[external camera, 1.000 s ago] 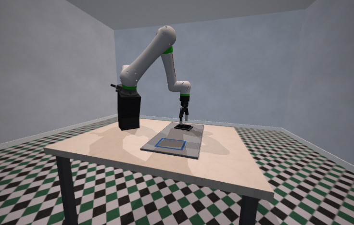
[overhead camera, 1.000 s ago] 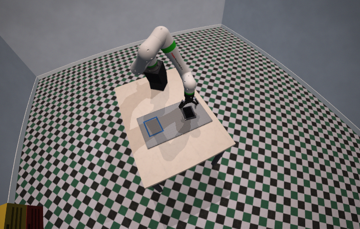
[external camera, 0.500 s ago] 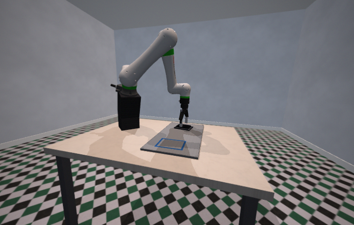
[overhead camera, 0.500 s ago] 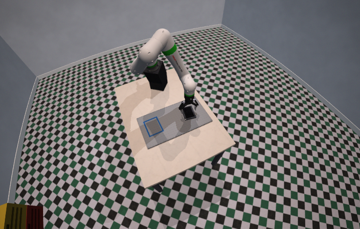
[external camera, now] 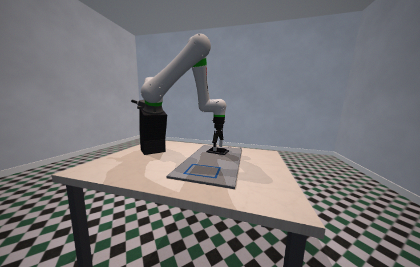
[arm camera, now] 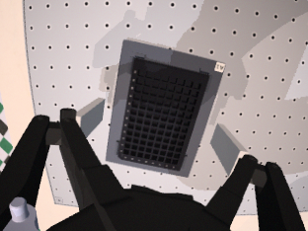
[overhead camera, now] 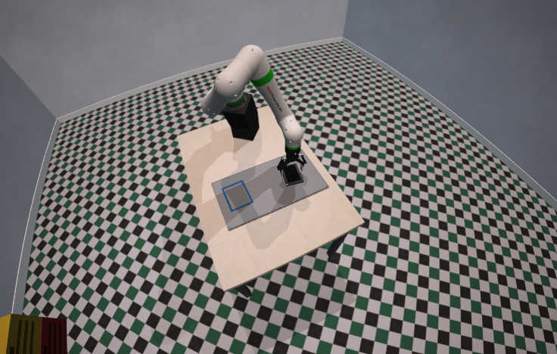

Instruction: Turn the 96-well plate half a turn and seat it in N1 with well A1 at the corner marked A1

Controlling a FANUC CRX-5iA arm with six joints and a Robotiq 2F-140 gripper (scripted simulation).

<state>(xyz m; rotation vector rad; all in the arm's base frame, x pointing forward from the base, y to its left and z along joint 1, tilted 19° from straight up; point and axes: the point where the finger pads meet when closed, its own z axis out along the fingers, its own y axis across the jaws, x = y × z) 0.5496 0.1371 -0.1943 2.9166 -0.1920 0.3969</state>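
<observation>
Now: the black 96-well plate 2 cm below my hand. Round my hand: dark plate nest N1: 3 cm below; then white A1 mark: 7 cm to the right, 7 cm ahead, 3 cm below.
</observation>
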